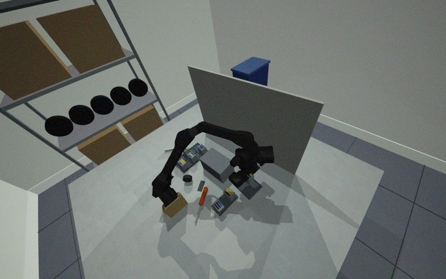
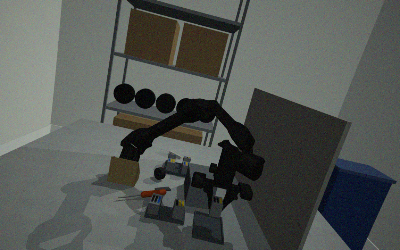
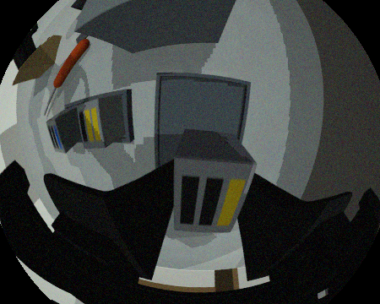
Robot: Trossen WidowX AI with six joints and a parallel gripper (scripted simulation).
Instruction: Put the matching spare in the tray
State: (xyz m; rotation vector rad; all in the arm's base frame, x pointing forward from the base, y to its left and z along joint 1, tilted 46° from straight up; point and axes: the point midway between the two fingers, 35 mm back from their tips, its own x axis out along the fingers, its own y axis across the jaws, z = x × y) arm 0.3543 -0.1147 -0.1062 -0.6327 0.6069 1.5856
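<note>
Now: gripper tip 70 mm above the tray and 10 mm past it. Also, from my gripper tip: tall panel (220 mm to the left, 160 mm ahead, 150 mm above); then grey mounted unit (190 mm to the left, 60 mm behind, 20 mm below); then grey spare (20 mm above).
</note>
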